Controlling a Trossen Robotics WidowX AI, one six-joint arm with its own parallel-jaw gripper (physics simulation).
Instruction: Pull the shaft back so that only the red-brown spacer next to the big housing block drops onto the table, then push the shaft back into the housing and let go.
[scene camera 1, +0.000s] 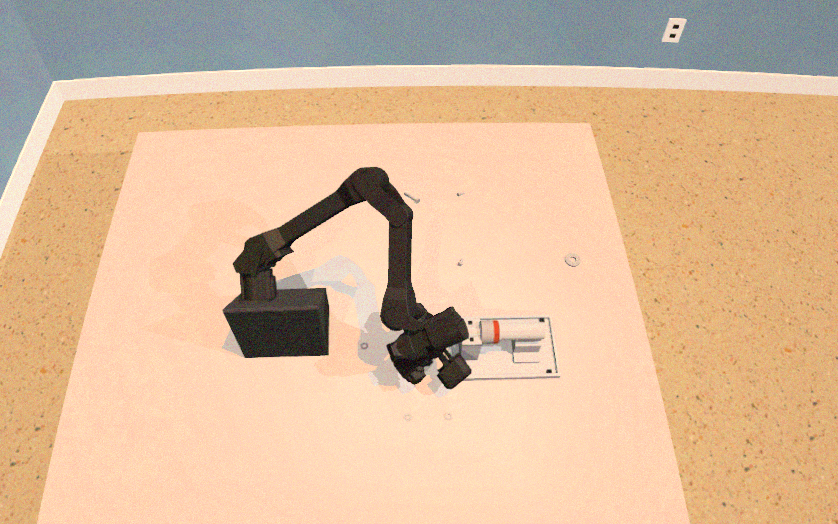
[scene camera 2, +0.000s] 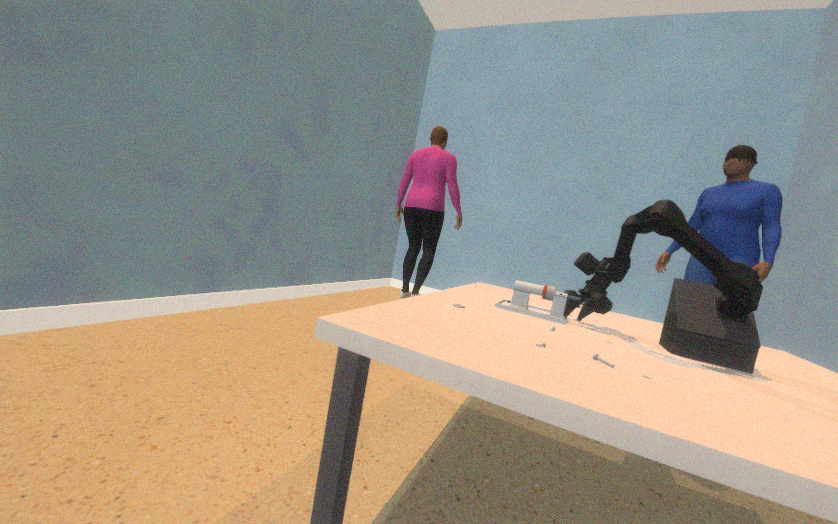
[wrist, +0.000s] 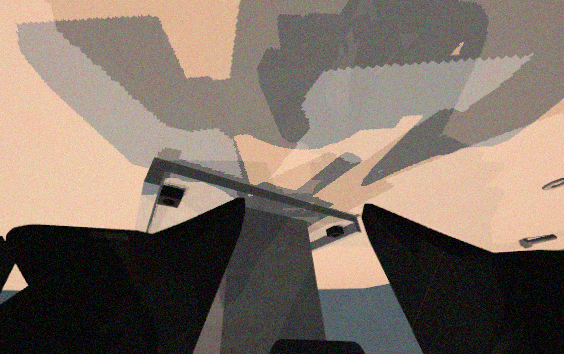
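Where they show: gripper, fingertip midpoint: (scene camera 2: 570, 318) (wrist: 303, 207); arm's base, link origin: (scene camera 1: 258, 299) (scene camera 2: 730, 310).
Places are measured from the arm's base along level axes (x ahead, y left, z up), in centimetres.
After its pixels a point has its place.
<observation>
The white housing cylinder (scene camera 1: 522, 329) (scene camera 2: 528, 287) lies level on blocks above a white base plate (scene camera 1: 494, 368) (wrist: 200, 176) @[x 40.0, y -10.1, z -14.2 cm]. The orange-red spacer band (scene camera 1: 495, 331) (scene camera 2: 547, 292) sits around the line of the shaft, against the cylinder's inner end. A pale section (scene camera 1: 487, 331) (scene camera 2: 556, 295) follows it towards the arm. My gripper (scene camera 1: 435, 369) (scene camera 2: 573, 316) @[x 39.0, y -4.4, z -13.2 cm] (wrist: 303, 207) @[x 39.0, y -4.4, z -13.2 cm] is open, at the plate's arm-side end. In the wrist view a grey upright block (wrist: 272, 270) @[x 41.6, y -5.1, z -10.3 cm] shows between the fingers, with a dark rounded end (wrist: 317, 347) @[x 38.6, y -5.2, z -7.1 cm] at the bottom edge. The spacer does not show there.
A washer (scene camera 1: 572, 260) @[x 70.3, y 17.6, z -13.9 cm] (scene camera 2: 457, 305) @[x 70.8, y 20.0, z -14.0 cm], a bolt (scene camera 1: 412, 197) @[x 32.5, y 37.6, z -13.8 cm] (scene camera 2: 603, 360) @[x 32.4, y 38.2, z -13.9 cm] (wrist: 537, 241) @[x 32.5, y 37.3, z -13.8 cm] and small screws (scene camera 1: 459, 263) (scene camera 2: 540, 344) lie on the table. Small rings (scene camera 1: 407, 417) @[x 30.1, y -20.7, z -14.3 cm] (scene camera 1: 448, 416) @[x 38.5, y -20.7, z -14.3 cm] lie near the gripper. The arm's base box (scene camera 1: 278, 327) @[x 4.6, y -6.1, z -0.9 cm] (scene camera 2: 707, 327) @[x 5.9, y 5.2, z -5.4 cm] is nearby. Two people stand behind.
</observation>
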